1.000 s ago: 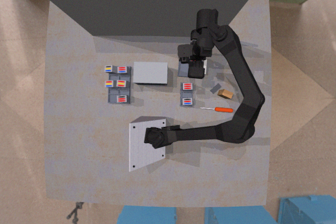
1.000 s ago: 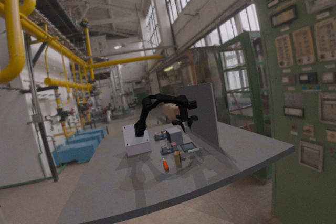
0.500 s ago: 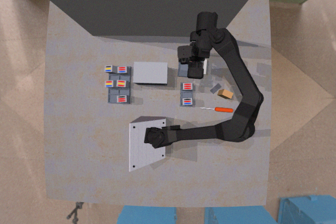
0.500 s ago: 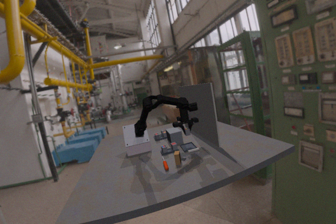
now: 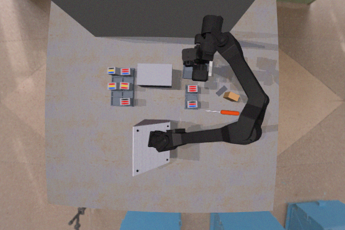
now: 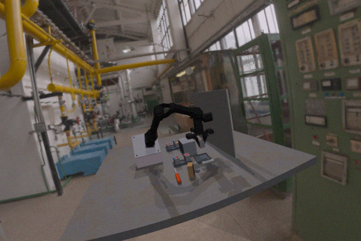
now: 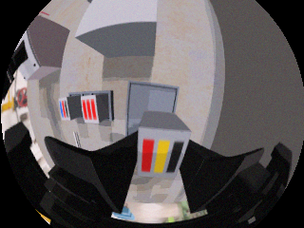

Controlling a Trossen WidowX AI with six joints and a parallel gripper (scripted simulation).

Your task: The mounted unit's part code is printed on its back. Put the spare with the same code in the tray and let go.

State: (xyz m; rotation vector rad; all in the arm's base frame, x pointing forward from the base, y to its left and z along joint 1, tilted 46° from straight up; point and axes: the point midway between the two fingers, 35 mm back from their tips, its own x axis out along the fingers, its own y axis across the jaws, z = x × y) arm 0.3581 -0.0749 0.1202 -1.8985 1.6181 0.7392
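The grey tray is 10 mm behind my gripper tip and 90 mm below it. Also, from my gripper tip: grey mounted unit (80 mm behind, 200 mm to the left, 40 mm below); rack (150 mm behind, 90 mm below); tall grey panel (150 mm ahead, 220 mm to the left, 130 mm above).
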